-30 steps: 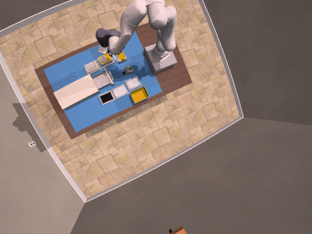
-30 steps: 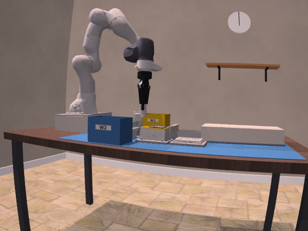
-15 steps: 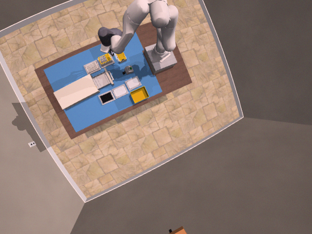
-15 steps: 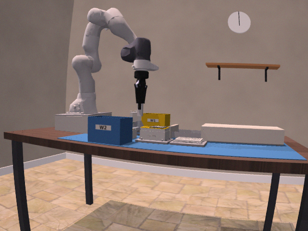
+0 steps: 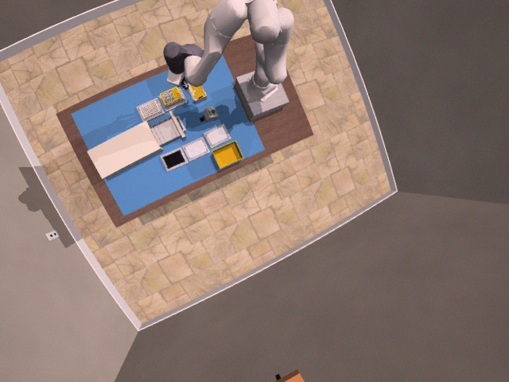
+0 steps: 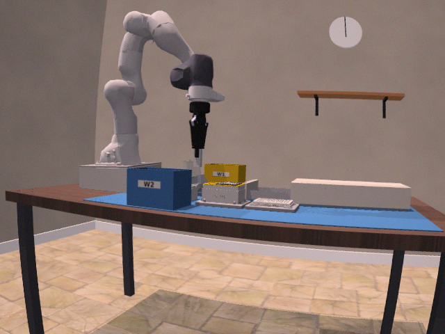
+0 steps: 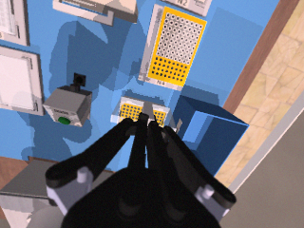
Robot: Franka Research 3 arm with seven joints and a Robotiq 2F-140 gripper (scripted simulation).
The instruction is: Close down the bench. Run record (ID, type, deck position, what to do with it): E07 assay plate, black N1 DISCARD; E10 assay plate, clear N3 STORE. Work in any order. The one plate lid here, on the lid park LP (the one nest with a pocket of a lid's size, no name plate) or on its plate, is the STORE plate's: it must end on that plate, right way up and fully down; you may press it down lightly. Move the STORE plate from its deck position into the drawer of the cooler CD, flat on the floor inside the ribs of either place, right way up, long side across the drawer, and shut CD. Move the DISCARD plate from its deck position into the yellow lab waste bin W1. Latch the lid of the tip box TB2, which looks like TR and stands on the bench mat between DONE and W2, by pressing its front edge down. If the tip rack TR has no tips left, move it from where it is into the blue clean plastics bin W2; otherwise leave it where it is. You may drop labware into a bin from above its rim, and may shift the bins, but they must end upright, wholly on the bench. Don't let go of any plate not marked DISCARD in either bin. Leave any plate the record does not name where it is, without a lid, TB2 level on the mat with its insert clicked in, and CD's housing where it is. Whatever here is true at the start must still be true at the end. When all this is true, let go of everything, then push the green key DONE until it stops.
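Now: hand 10 cm above the yellow insert and 6 cm past it. From my hand the other things lie so: blue bin W2 (15 cm to the right, 12 cm below, 8 cm behind); tip rack TR (10 cm below, 10 cm ahead, 4 cm to the right); box (9 cm below, 6 cm behind).
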